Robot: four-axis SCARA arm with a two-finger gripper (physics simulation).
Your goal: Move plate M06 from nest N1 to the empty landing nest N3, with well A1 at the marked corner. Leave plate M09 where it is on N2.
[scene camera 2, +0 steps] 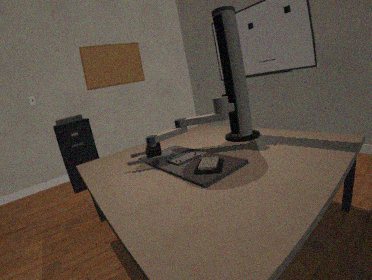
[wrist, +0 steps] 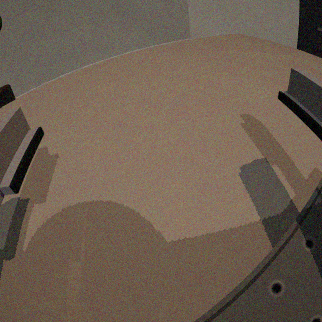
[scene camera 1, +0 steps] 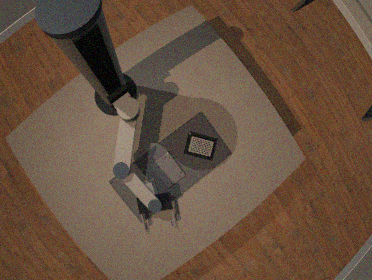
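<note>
A pale well plate [scene camera 1: 201,146] [scene camera 2: 209,162] sits in a black nest near one end of the dark board [scene camera 1: 201,121] [scene camera 2: 232,162] [wrist: 250,306]. A light grey nest [scene camera 1: 170,166] [scene camera 2: 182,158] lies mid-board, with no plate visible on it. The other end of the board is largely hidden by the arm, so a second plate cannot be made out. No M06, M09 or N labels are legible, nor the marked corner. My gripper [scene camera 1: 161,220] [scene camera 2: 132,159] [wrist: 162,90] is open and empty, beyond the board's edge and over bare table. In the wrist view no plate shows between the fingers.
The arm's column [scene camera 1: 95,60] [scene camera 2: 235,75] stands on the table [scene camera 1: 250,135] [scene camera 2: 200,225] [wrist: 160,165] behind the board. The arm link [scene camera 1: 140,191] [scene camera 2: 170,134] reaches over the board's far end. A dark cabinet [scene camera 2: 77,150] stands on the floor beyond the table.
</note>
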